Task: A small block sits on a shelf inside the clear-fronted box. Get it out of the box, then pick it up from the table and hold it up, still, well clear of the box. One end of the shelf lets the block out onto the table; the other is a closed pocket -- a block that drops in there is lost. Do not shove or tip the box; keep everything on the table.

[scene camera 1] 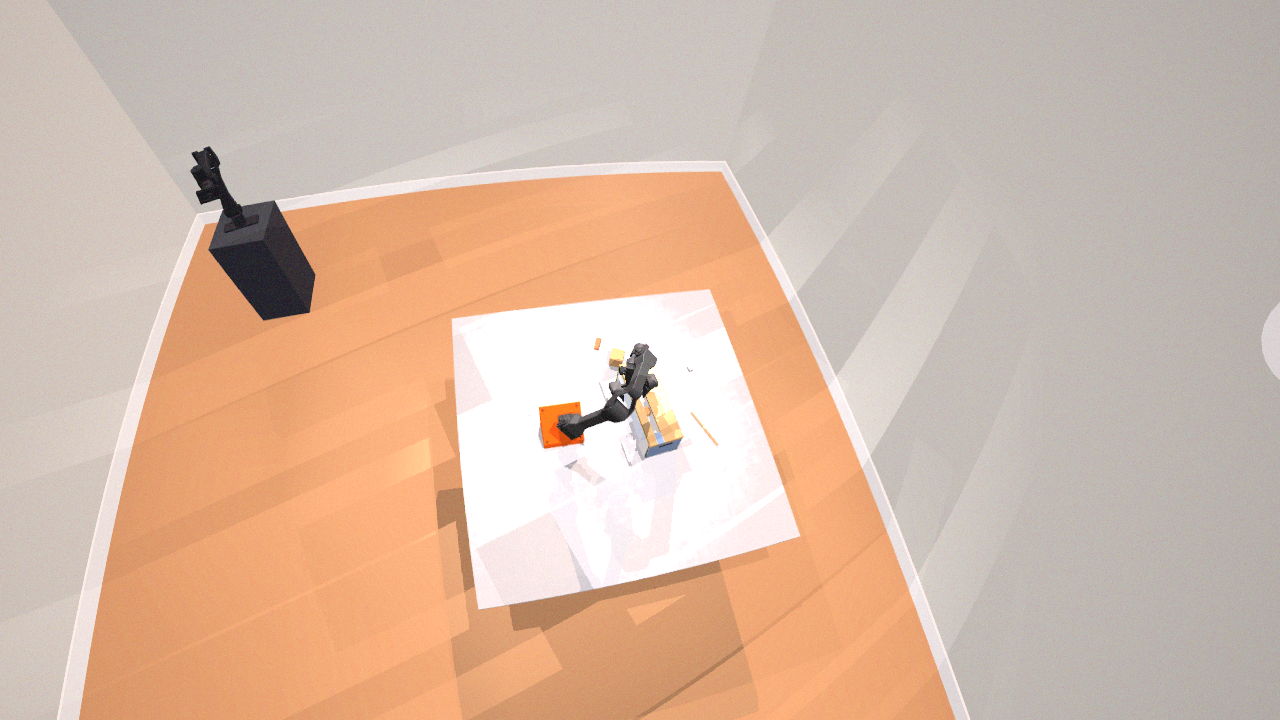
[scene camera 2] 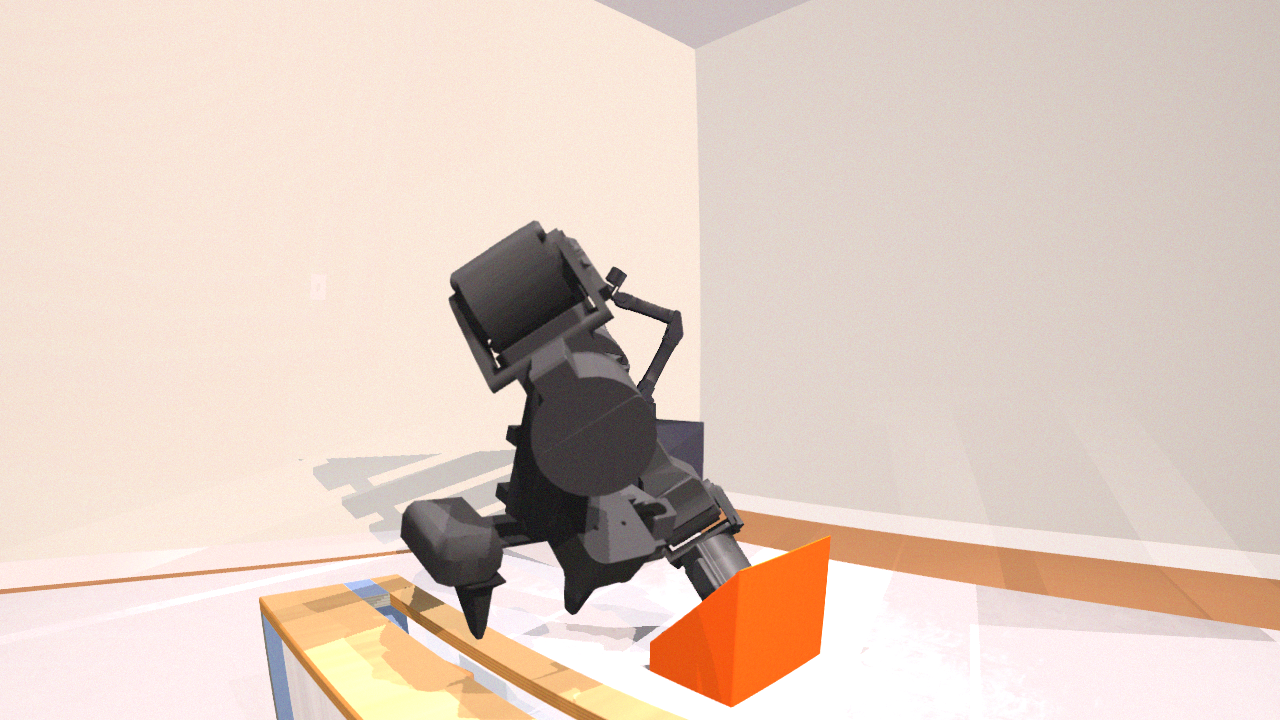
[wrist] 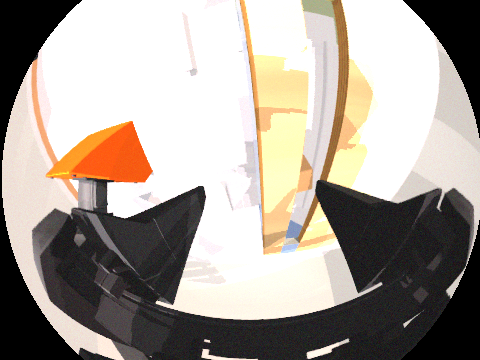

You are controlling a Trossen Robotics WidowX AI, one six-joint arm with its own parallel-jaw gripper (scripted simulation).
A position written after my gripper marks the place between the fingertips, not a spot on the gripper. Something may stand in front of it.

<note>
I see my gripper [scene camera 2: 525, 623] and a clear-fronted box [scene camera 2: 346, 644].
The clear-fronted box shows as well in scene camera 1 [scene camera 1: 660, 432] and in the wrist view [wrist: 334, 88]. My gripper shows as well in the wrist view [wrist: 261, 189].
</note>
